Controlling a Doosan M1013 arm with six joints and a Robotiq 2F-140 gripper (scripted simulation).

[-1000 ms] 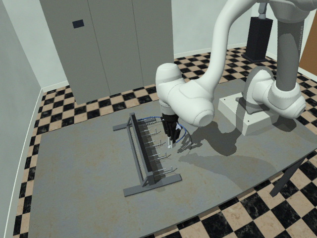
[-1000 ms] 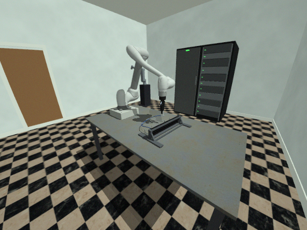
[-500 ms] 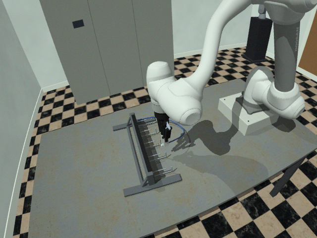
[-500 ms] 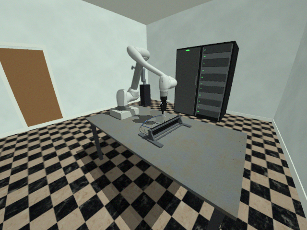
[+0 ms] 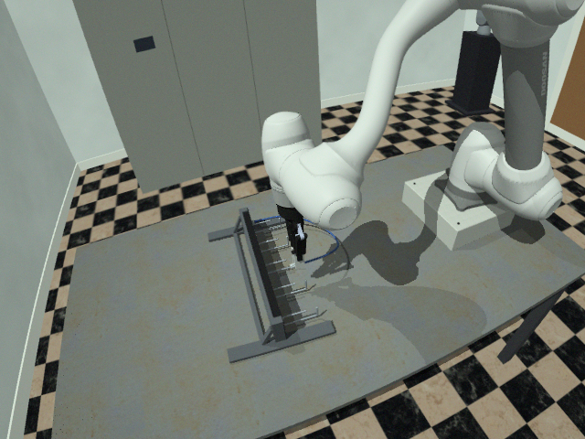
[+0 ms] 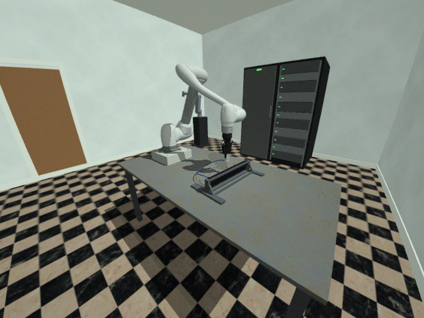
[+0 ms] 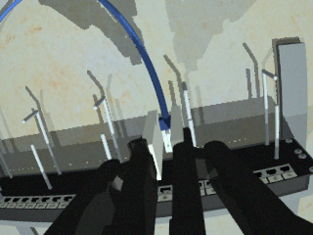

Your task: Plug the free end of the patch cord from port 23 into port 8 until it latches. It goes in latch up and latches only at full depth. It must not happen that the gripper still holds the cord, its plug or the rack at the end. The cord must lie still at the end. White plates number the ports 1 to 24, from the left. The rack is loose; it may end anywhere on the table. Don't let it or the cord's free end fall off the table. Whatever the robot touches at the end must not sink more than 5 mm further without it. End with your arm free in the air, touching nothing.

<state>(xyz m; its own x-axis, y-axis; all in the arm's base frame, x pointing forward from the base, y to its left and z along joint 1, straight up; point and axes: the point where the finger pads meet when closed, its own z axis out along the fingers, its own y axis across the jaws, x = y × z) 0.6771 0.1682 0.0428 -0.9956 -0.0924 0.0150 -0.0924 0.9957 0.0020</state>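
My hand is 30 mm above the free-end plug and 10 mm short of it.
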